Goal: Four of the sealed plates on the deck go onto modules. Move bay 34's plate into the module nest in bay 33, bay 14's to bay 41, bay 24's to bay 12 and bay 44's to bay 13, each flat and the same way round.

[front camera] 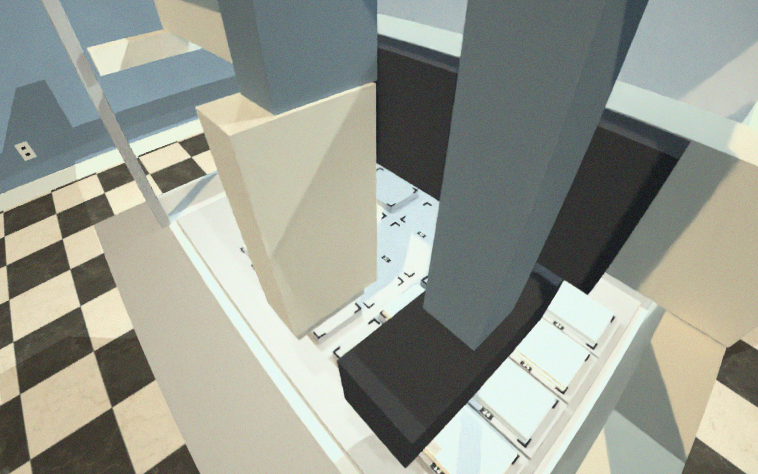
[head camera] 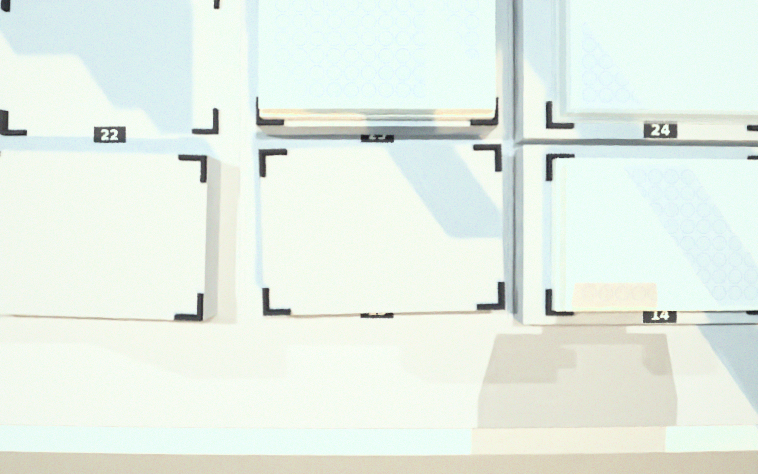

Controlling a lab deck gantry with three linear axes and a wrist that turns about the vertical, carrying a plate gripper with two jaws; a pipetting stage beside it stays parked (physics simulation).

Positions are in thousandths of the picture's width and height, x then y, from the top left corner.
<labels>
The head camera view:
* sealed plate: 411, 142
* sealed plate: 828, 495
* sealed plate: 813, 147
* bay 12: 152, 497
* bay 13: 456, 486
</labels>
